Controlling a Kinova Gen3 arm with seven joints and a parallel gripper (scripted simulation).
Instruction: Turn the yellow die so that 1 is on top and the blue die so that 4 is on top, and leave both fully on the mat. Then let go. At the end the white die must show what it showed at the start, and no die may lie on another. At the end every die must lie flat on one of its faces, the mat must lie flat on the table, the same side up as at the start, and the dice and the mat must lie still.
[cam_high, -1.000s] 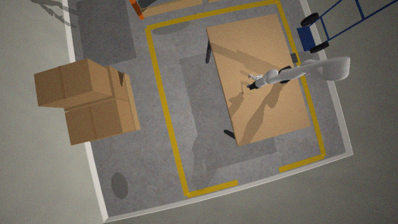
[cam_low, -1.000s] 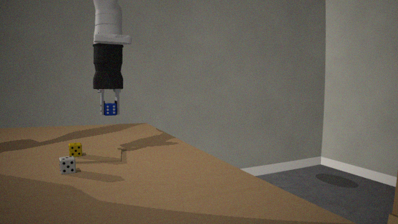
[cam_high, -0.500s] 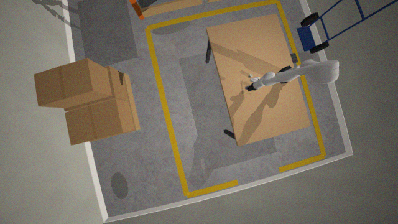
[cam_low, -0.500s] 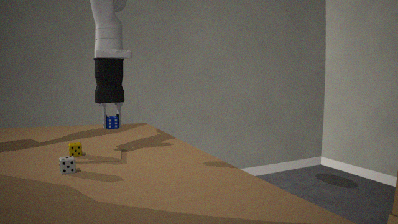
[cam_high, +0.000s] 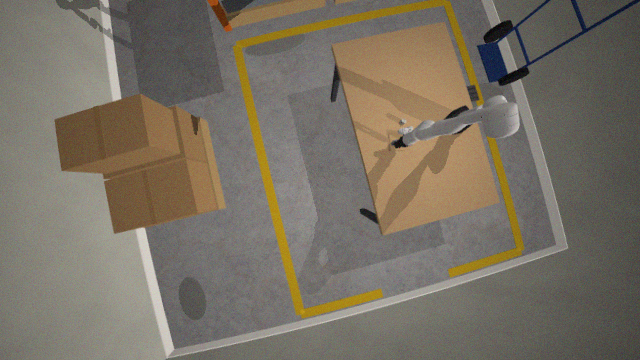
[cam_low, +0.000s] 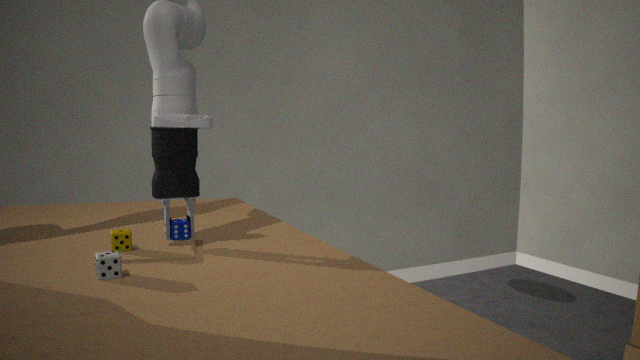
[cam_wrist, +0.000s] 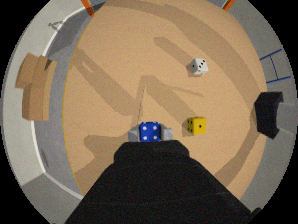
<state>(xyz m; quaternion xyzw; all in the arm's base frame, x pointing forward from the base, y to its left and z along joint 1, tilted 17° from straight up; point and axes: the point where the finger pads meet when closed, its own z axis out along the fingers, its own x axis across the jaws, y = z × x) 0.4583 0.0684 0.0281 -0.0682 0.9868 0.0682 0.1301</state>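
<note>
Right now my hand is 50 mm past the tan mat, 10 mm to the left of it and 30 mm above it. Also, from my hand: white die (90 mm behind, 150 mm to the right, 20 mm below); then yellow die (90 mm behind, 20 mm to the right, 10 mm below); then blue die (right at my hand).
</note>
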